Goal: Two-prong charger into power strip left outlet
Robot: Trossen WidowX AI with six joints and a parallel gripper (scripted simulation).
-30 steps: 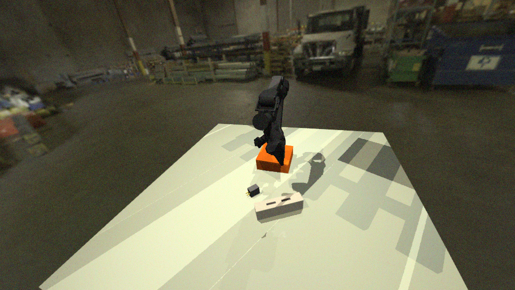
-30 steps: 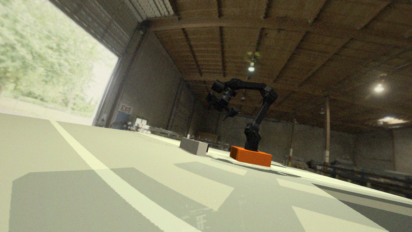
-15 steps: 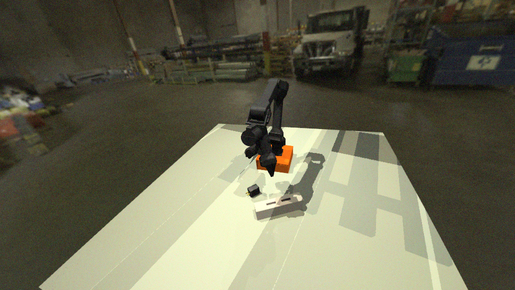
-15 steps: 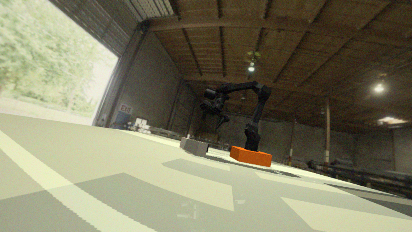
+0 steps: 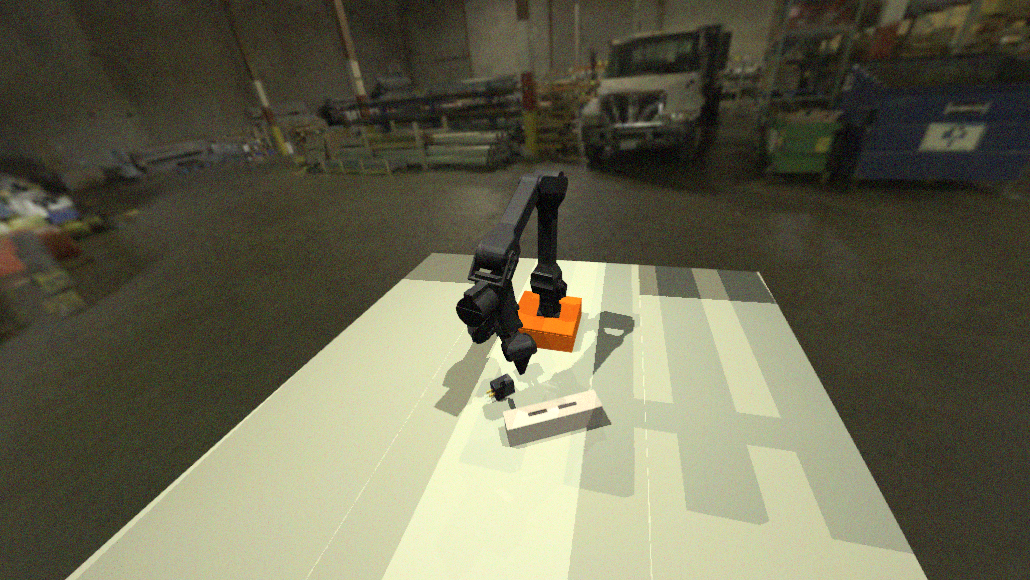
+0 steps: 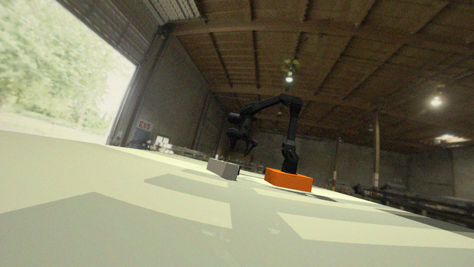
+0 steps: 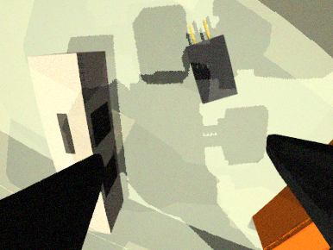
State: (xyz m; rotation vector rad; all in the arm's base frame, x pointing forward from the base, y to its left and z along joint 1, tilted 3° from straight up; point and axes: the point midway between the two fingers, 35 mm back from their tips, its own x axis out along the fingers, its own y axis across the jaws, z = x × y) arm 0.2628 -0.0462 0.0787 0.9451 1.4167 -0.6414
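The black two-prong charger lies 90 mm below my gripper tip, 50 mm to the right of it and 10 mm ahead of it.
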